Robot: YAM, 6 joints.
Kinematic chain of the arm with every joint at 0, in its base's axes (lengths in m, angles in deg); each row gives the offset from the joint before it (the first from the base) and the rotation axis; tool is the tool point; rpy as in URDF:
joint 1: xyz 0 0 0.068 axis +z
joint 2: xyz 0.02 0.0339 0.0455 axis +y
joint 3: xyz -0.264 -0.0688 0 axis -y
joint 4: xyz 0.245 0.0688 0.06 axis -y
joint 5: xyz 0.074 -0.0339 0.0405 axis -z
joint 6: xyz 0.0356 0 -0.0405 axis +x
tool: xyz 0 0 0 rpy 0 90 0
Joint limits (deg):
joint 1: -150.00..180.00
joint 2: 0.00..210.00
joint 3: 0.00..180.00
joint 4: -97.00..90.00
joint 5: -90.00..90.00
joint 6: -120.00..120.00
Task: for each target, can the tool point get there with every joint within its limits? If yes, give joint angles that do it. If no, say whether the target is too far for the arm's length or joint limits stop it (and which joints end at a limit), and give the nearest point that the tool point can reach.
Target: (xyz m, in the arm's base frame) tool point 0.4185 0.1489 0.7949
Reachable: no: too far | nearest point 0.3305 0.1176 0.6448 | short by 0.177 m
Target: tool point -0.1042 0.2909 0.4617
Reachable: yes | joints 114.41 79.30 84.76 -2.14 45.45 -24.99
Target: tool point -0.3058 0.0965 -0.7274
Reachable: no: too far | nearest point -0.2720 0.0858 -0.3785 | short by 0.351 m
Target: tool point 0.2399 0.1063 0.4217
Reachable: yes | joints 23.50 71.73 83.32 -39.04 -3.01 52.53
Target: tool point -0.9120 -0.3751 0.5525
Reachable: no: too far | nearest point -0.5138 -0.2854 0.3738 | short by 0.446 m
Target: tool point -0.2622 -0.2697 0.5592
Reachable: yes | joints 43.40 48.63 152.86 62.23 26.30 -65.37
